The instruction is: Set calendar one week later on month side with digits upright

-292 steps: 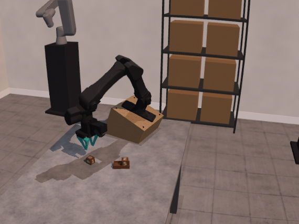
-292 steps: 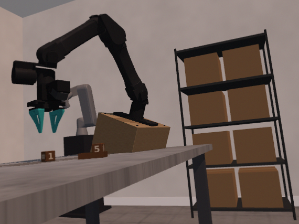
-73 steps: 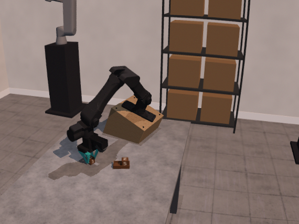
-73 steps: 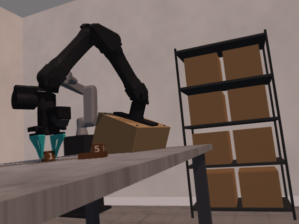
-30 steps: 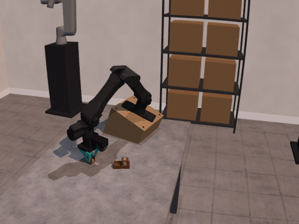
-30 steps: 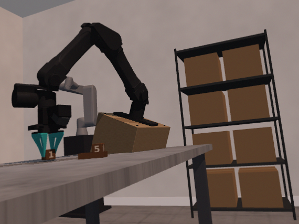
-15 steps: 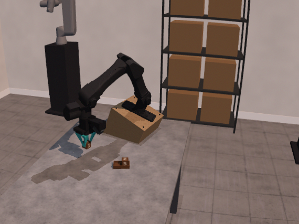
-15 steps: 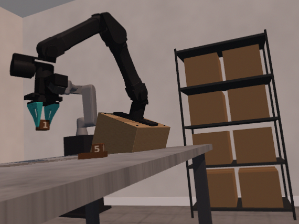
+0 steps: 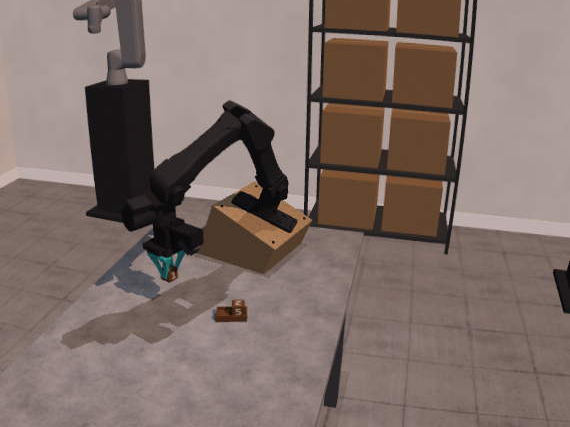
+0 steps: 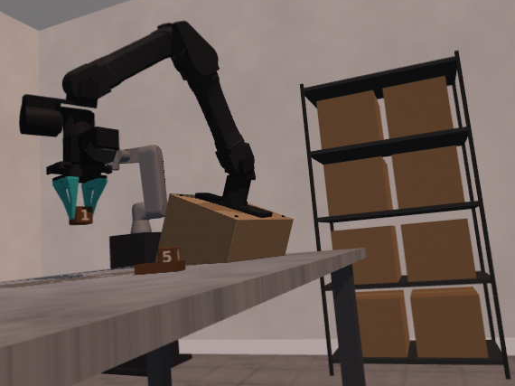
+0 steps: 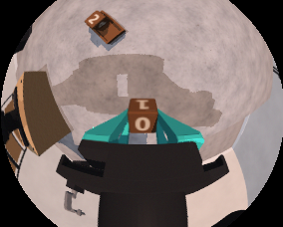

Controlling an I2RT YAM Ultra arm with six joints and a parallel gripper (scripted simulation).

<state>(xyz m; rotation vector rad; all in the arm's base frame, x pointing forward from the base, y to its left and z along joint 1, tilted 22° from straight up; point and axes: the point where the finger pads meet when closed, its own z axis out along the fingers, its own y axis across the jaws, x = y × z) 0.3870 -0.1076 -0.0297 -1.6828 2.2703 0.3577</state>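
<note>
My hand is 3 cm past the brown calendar tray, 15 cm to the right of it and 11 cm above it. From my hand the other things lie so: brown cube (right at my hand).
</note>
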